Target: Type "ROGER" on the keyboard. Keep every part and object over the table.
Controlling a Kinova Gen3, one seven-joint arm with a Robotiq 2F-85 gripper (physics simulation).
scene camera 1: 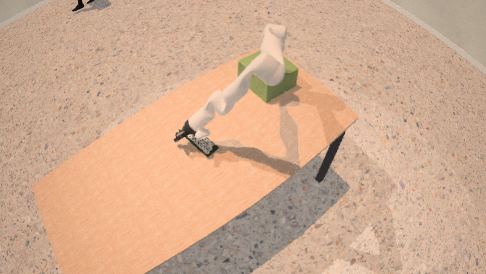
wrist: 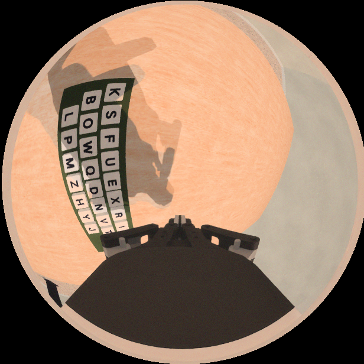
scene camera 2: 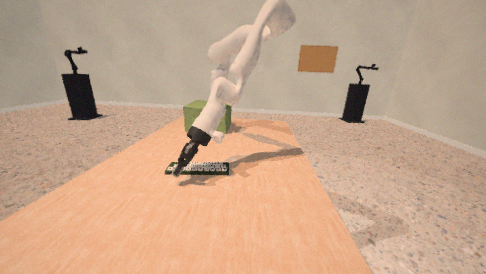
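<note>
The green keyboard lies flat on the table with white letter keys in three rows. In the wrist view the E key and the R key are in the row nearest the gripper, and the O key is in the middle row. No G key can be made out; the keyboard's lower end is partly hidden by the gripper. My gripper is shut and empty. Its tips are beside the keyboard's long edge, a little above the bare table.
A green box stands at the far end of the table, by the arm's base. Two black pedestals with small arms stand on the floor beyond the table. An orange board hangs on the wall.
</note>
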